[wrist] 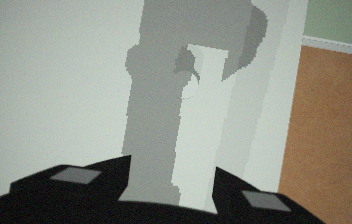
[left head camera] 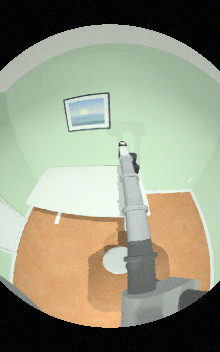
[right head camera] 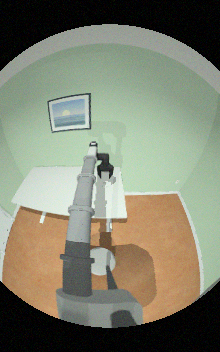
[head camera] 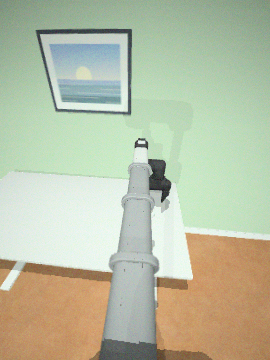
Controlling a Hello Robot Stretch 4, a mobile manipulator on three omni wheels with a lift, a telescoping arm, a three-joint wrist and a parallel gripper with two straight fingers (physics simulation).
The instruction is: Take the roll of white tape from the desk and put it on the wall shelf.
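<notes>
The roll of white tape (wrist: 190, 89) lies on the white desk (head camera: 60, 220) (left head camera: 75, 190) (right head camera: 55, 187) (wrist: 60, 90), partly in the arm's shadow and pale against the top. It is beyond the fingertips in the wrist view, slightly right of the middle between them, with a dark curved edge at its top. I cannot make it out in the head views. My gripper (right head camera: 105, 178) (wrist: 171, 175) is open and empty, above the right part of the desk. The arm hides part of the gripper in the head camera view. The wall shelf does not show in these views.
A framed sunset picture (head camera: 90, 72) (left head camera: 89, 112) (right head camera: 70, 113) hangs on the green wall behind the desk. My telescoping arm (head camera: 136, 230) (left head camera: 131, 192) (right head camera: 81, 195) reaches over the desk. The desk's right edge borders the orange floor (head camera: 230, 290) (wrist: 320, 130).
</notes>
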